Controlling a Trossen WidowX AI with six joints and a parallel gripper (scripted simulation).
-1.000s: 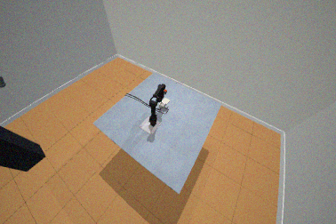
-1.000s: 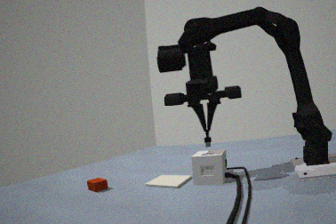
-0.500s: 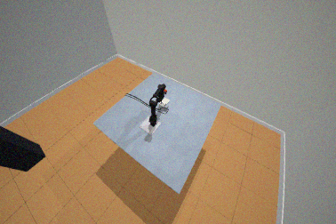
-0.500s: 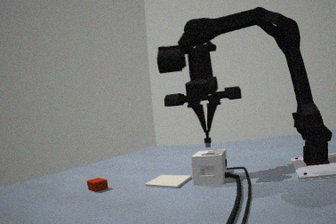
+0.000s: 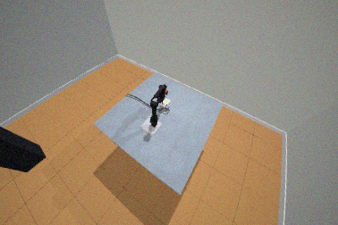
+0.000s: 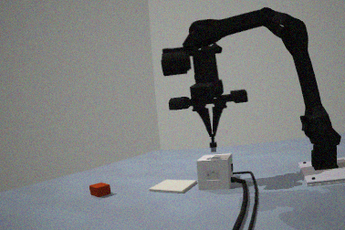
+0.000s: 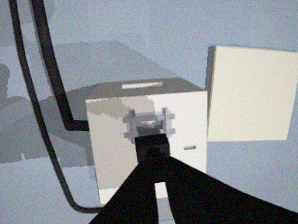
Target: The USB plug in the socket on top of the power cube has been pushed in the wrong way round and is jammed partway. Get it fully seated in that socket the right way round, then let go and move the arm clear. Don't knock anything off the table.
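The dark USB plug lies 2 cm below my gripper tip. From my gripper tip the other things lie so: flat cream pad: 11 cm ahead, 1 cm to the left, 13 cm below; then red block: 27 cm ahead, 13 cm to the left, 12 cm below.
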